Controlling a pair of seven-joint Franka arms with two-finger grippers.
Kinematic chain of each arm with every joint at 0, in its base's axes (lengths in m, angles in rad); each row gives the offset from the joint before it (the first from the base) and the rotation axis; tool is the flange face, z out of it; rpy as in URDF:
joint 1: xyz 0 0 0.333 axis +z
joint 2: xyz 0 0 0 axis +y
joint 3: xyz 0 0 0.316 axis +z
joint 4: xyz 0.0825 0 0 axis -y
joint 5: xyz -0.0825 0 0.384 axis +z
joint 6: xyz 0 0 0 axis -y
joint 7: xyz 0.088 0 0 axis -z
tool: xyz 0 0 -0.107 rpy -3.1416 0 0
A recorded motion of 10 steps. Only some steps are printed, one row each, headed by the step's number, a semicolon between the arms.
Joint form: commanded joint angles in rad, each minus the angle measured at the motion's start. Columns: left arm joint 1, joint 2, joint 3, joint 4, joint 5, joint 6, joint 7; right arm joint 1, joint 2, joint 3, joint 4, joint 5, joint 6, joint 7.
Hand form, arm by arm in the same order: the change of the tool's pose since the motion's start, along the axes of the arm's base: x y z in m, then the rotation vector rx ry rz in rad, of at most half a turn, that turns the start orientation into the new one. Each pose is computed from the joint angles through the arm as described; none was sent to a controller.
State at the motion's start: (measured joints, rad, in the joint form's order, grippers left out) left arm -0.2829 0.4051 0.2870 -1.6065 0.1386 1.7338 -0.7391; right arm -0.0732 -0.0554 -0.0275 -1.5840 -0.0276 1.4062 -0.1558
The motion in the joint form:
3: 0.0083 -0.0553 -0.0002 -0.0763 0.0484 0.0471 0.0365; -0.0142 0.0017 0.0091 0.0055 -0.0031 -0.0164 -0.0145
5: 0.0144 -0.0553 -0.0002 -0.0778 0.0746 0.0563 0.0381; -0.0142 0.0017 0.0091 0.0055 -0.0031 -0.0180 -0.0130
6: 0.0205 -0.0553 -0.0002 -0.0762 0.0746 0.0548 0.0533; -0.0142 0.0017 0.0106 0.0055 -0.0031 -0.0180 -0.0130
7: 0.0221 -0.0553 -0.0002 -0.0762 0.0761 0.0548 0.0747; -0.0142 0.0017 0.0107 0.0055 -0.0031 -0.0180 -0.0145
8: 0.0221 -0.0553 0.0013 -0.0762 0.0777 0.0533 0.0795; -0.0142 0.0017 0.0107 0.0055 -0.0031 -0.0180 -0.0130
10: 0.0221 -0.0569 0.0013 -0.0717 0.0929 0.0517 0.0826; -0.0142 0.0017 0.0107 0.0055 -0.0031 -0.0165 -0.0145
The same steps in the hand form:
3: -0.0129 0.0127 0.0037 0.0169 -0.0116 -0.0502; -0.0016 -0.0027 0.0004 -0.0004 0.0131 0.0087
5: -0.0119 0.0184 0.0041 0.0395 -0.0169 -0.0593; -0.0018 -0.0027 0.0003 -0.0004 0.0147 0.0071
6: -0.0119 0.0222 0.0048 0.0360 -0.0128 -0.0671; -0.0017 -0.0019 0.0003 -0.0005 0.0147 0.0086
7: -0.0119 0.0234 0.0048 0.0323 -0.0068 -0.0862; -0.0017 -0.0019 0.0003 -0.0003 0.0147 0.0102
8: -0.0121 0.0244 0.0048 0.0332 -0.0040 -0.0895; -0.0017 -0.0019 0.0003 -0.0005 0.0147 0.0087
10: -0.0113 0.0255 0.0081 0.0461 -0.0063 -0.0988; -0.0015 -0.0019 0.0004 -0.0005 0.0132 0.0103

